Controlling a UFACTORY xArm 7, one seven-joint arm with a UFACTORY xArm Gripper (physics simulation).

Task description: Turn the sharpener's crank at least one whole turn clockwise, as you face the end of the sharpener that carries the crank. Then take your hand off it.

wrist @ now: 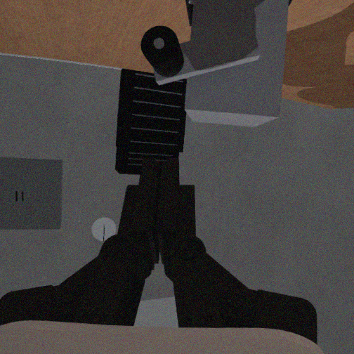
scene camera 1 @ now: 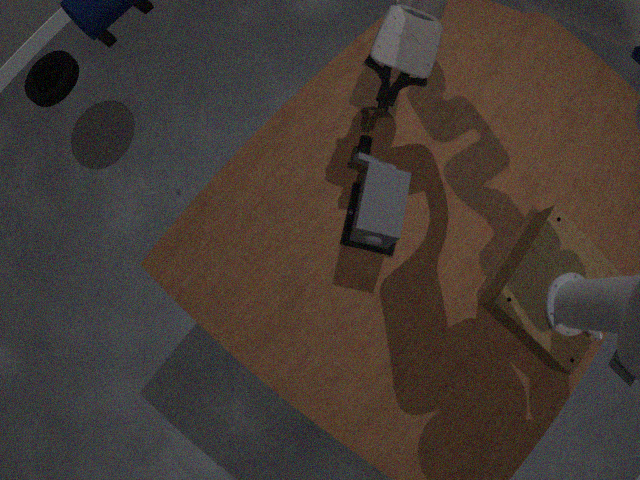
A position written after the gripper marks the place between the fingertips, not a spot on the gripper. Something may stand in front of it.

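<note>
A black knob [wrist: 167, 61] is visible in the robot's scene. The gripper [scene camera 1: 382, 107], [wrist: 163, 178] can be seen as well.
</note>
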